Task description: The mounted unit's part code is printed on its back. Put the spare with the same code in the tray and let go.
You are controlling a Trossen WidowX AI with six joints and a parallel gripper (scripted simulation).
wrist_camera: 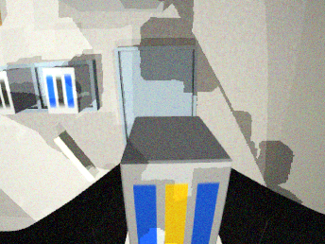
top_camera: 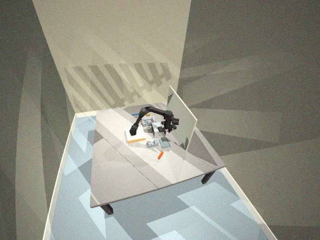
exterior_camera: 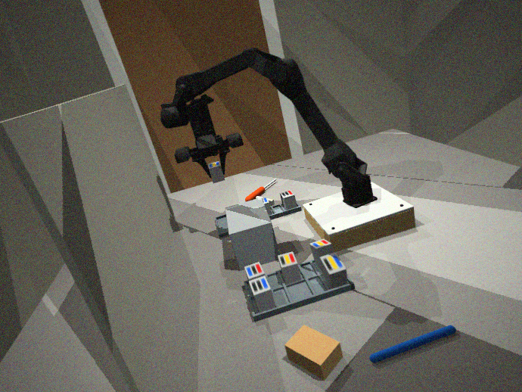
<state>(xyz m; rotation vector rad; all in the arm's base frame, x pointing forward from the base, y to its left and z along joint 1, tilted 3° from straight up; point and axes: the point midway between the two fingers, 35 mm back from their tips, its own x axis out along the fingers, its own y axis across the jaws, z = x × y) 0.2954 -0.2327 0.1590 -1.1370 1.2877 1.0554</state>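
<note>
The flat tray lies 15 cm below my gripper tip. The rest, counted from my gripper tip: tall upright panel: 22 cm ahead, 15 cm to the left, 7 cm above; grey spare block: 2 cm above; mounted unit: 20 cm to the left, 11 cm below, 1 cm behind.
</note>
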